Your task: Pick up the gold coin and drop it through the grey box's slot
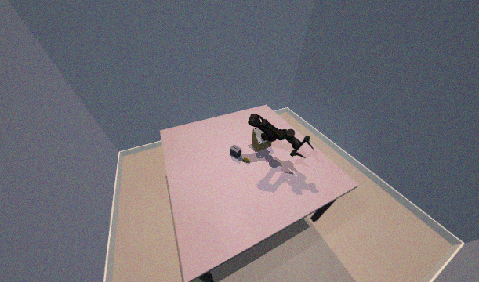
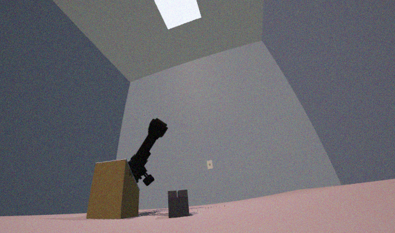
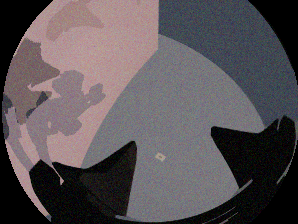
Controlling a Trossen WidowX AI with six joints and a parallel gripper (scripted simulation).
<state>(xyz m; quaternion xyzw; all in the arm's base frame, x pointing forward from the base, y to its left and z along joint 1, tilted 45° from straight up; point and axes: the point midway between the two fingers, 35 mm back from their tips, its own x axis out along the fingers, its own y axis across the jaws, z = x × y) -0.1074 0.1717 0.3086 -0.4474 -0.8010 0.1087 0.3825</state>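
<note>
Right now my gripper tip is 350 mm short of the gold coin, 290 mm to the left of it and 190 mm above it.
</note>
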